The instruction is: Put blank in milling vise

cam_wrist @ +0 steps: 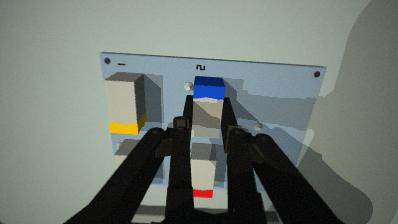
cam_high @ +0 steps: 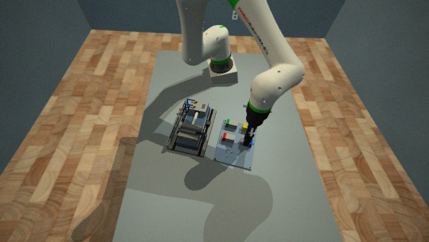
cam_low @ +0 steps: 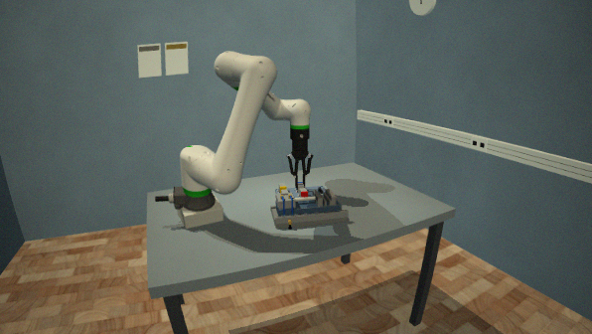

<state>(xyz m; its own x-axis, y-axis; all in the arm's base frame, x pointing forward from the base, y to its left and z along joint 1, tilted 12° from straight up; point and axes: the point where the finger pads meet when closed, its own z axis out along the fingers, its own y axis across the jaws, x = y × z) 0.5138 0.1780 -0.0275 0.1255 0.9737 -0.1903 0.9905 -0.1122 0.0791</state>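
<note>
The plate lies 5 cm to the right of my hand and 6 cm below it. From my hand the other things lie so: yellow-ended blank 9 cm behind, 1 cm to the left, 3 cm below; then red-ended blank 1 cm behind, 9 cm to the right, 3 cm below; then green-ended blank 10 cm behind, 8 cm to the right, 3 cm below.
</note>
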